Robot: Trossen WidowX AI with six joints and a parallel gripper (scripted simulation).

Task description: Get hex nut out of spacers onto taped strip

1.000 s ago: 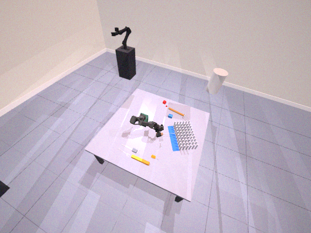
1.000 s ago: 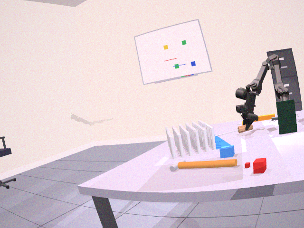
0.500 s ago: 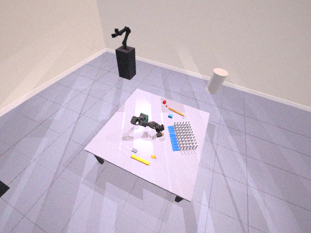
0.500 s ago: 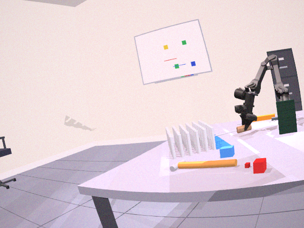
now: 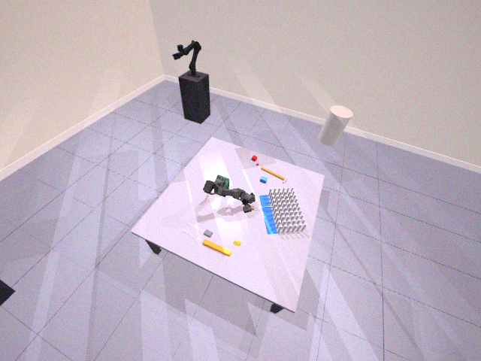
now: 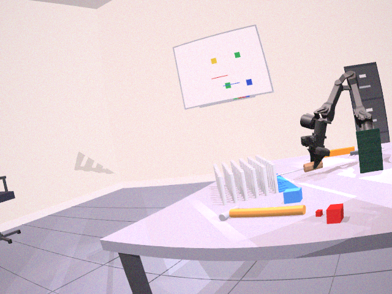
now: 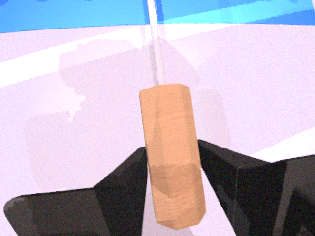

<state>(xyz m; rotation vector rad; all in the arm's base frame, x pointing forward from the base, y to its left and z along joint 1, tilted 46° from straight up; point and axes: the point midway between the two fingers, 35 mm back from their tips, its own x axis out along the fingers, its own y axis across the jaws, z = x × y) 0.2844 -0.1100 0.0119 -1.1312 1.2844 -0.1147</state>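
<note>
Right now the blue taped strip is 16 cm ahead of my gripper tip, 5 cm to the left of it and 3 cm below it. From my gripper tip the other things lie so: blue cube 37 cm to the left, 1 cm below, 1 cm ahead; then orange bar 41 cm to the right, 9 cm behind, 2 cm below; then orange ribbed piece 31 cm to the right, 4 cm ahead, 2 cm below.
</note>
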